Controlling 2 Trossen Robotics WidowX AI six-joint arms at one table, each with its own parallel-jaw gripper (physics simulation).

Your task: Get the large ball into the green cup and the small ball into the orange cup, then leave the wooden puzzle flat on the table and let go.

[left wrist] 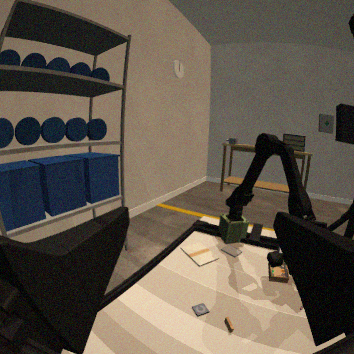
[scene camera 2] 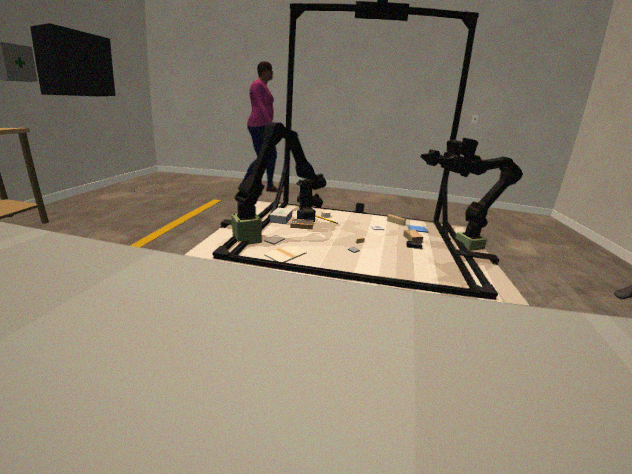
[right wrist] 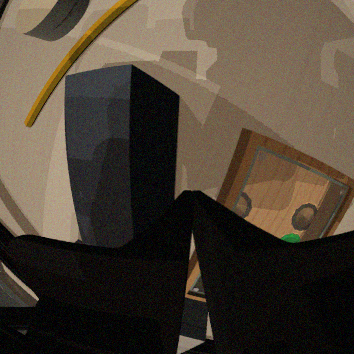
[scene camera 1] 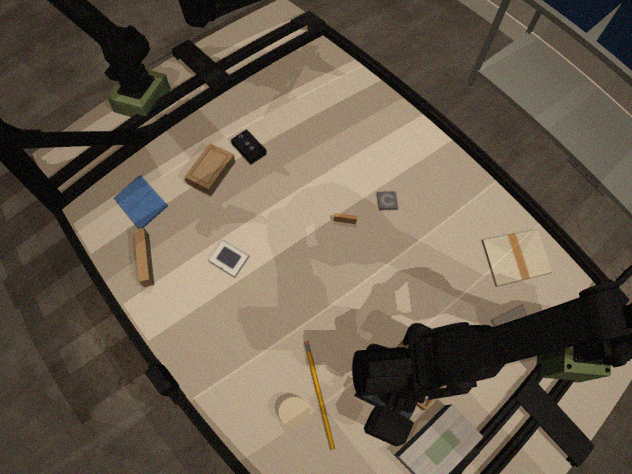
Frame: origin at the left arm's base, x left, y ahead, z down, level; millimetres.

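Where they show: left gripper, fingertip midpoint: (left wrist: 205, 218) (scene camera 2: 428, 157); right gripper, fingertip midpoint: (left wrist: 289, 273) (scene camera 2: 305, 221) (right wrist: 190, 198) (scene camera 1: 390, 394); left arm's base, origin of the base link: (scene camera 2: 472, 235) (scene camera 1: 136, 85); right arm's base, origin of the base link: (left wrist: 234, 217) (scene camera 2: 246, 216) (scene camera 1: 588, 344).
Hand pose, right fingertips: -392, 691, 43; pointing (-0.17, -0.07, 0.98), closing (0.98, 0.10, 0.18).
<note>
Things, the pixels of their top centre, and the offset from my right fingertips, as dx, dy, dz.
- wooden puzzle, middle of its top: (right wrist: 268, 253) (left wrist: 278, 267) (scene camera 2: 302, 221) +42, +27, -13
- dark grey block, middle of its top: (right wrist: 106, 244) (scene camera 1: 387, 401) -18, -9, -51
- yellow pencil, middle of its top: (right wrist: 104, 15) (scene camera 1: 319, 395) -39, -108, +2
- round disc, middle of its top: (scene camera 1: 294, 412) -80, -136, -18
- booklet, middle of its top: (scene camera 1: 442, 447) (scene camera 2: 281, 211) -61, +107, -31
- wooden box, middle of its top: (scene camera 1: 209, 165) (scene camera 2: 413, 233) +273, -446, -20
- blue pad, middle of its top: (scene camera 1: 139, 201) (scene camera 2: 417, 228) +166, -553, +3
- cassette, middle of its top: (scene camera 1: 248, 144) (scene camera 2: 414, 243) +350, -399, -8
The wooden puzzle (right wrist: 281, 189) (left wrist: 279, 273) (scene camera 2: 302, 224) lies on the table at the near right edge, mostly hidden under the right arm in scene camera 1. Its green cup (right wrist: 291, 238) peeks out over my finger; I see two dark-ringed holes but no balls or orange cup. My right gripper (right wrist: 190, 198) (left wrist: 289, 273) is shut and empty, low over the puzzle's edge, beside a dark grey block (right wrist: 116, 158). My left gripper (left wrist: 205, 218) (scene camera 2: 429, 157) is open and empty, held high at the far side.
A yellow pencil (scene camera 1: 320, 395) (right wrist: 70, 56) and a round disc (scene camera 1: 292, 408) lie left of the right arm, and a booklet (scene camera 1: 441, 444) lies under it. A wooden box (scene camera 1: 209, 167), blue pad (scene camera 1: 140, 200), cassette (scene camera 1: 248, 146) and small tiles are scattered. A person (scene camera 2: 260, 108) walks behind the frame.
</note>
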